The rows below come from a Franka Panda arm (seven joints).
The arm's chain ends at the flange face. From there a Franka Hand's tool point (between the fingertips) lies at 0.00 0.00 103.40 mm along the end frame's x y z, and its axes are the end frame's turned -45 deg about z.
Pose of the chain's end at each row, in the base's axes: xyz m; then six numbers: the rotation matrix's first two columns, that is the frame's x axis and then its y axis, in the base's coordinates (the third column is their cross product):
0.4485 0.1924 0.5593 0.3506 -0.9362 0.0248 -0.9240 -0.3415 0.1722
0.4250 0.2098 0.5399 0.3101 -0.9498 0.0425 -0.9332 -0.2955 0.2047
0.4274 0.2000 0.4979 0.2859 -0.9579 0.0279 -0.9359 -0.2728 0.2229
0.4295 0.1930 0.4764 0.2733 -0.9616 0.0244 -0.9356 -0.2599 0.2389
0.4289 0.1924 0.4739 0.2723 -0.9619 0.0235 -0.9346 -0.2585 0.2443
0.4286 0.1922 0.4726 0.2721 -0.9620 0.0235 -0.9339 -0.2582 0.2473
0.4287 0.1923 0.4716 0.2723 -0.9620 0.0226 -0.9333 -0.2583 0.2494
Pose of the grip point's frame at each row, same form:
0.4327 0.1838 0.4575 0.9013 -0.4205 -0.1042 -0.4055 -0.9035 0.1393
0.4062 0.1991 0.4388 0.8791 -0.4627 -0.1147 -0.4406 -0.8806 0.1748
0.4061 0.1907 0.3971 0.8639 -0.4844 -0.1379 -0.4596 -0.8702 0.1773
0.4064 0.1839 0.3760 0.8548 -0.4962 -0.1517 -0.4683 -0.8637 0.1862
0.4052 0.1833 0.3737 0.8534 -0.4974 -0.1561 -0.4683 -0.8630 0.1894
0.4046 0.1830 0.3724 0.8528 -0.4977 -0.1583 -0.4680 -0.8628 0.1915
0.4045 0.1831 0.3715 0.8525 -0.4976 -0.1604 -0.4674 -0.8629 0.1923

